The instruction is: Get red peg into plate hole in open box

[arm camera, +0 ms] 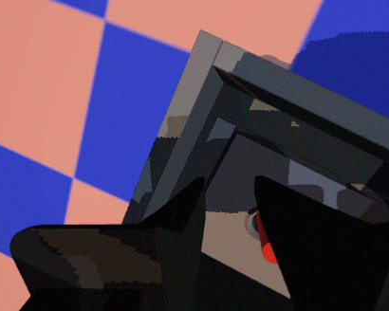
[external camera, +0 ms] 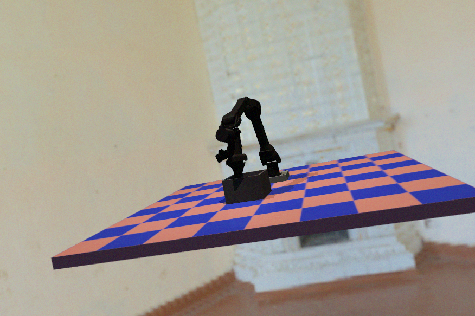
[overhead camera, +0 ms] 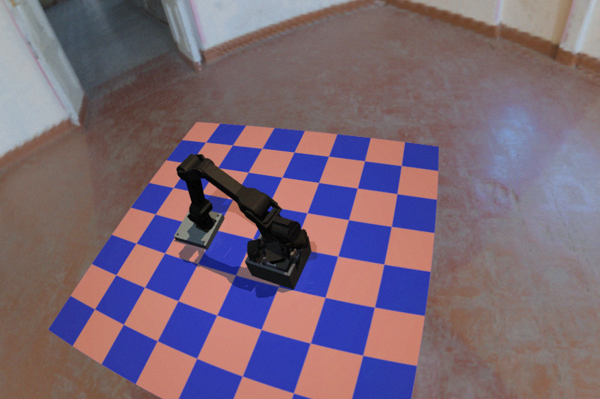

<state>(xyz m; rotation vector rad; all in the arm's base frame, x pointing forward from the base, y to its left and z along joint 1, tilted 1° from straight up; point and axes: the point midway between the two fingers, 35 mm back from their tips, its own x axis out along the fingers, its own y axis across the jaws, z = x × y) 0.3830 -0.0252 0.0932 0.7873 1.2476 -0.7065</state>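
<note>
Right now my gripper tip is 4 cm past the red peg, 2 cm to the right of it and 4 cm above it. Round my gripper tip: dark box (4 cm behind, 2 cm to the left, 6 cm below); grey plate (4 cm behind, 2 cm to the left, 4 cm below).
</note>
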